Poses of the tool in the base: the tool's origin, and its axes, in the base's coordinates. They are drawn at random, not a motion.
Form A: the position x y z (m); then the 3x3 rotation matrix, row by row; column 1 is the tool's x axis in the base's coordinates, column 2 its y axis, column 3 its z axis. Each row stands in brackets.
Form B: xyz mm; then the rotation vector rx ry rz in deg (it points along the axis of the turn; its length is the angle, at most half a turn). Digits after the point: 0 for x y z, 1 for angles. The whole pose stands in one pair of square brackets.
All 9 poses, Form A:
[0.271 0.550 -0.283], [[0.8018 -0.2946 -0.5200], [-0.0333 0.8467 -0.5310], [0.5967 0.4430 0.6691]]
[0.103 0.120 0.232], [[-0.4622 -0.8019 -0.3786], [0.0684 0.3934 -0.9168], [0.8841 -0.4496 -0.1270]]
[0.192 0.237 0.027], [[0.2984 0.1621 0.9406], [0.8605 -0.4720 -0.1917], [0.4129 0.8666 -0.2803]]
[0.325 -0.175 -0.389], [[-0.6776 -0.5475 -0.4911], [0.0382 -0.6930 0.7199], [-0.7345 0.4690 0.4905]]
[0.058 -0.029 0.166], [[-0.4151 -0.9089 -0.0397], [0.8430 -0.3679 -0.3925], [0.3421 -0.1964 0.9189]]
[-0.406 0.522 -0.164], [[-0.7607 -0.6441 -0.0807], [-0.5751 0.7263 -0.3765], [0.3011 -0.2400 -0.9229]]
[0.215 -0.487 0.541], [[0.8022 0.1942 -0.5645], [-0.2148 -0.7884 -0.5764], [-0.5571 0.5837 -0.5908]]
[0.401 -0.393 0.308], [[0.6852 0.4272 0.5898], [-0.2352 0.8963 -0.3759], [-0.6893 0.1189 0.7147]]
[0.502 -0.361 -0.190], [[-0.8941 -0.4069 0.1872], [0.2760 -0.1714 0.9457], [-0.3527 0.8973 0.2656]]
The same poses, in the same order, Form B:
[271 550 -283 31.6 -36.2 8.5]
[103 120 232 36.9 -99.8 68.8]
[192 237 27 105.3 52.5 69.5]
[325 -175 -389 -58.9 57.1 137.4]
[58 -29 166 12.6 -24.5 112.3]
[-406 522 -164 55.8 -156.1 28.2]
[215 -487 541 134.0 -0.9 -47.2]
[401 -393 308 16.1 41.7 -21.6]
[502 -361 -190 -8.6 95.5 120.7]

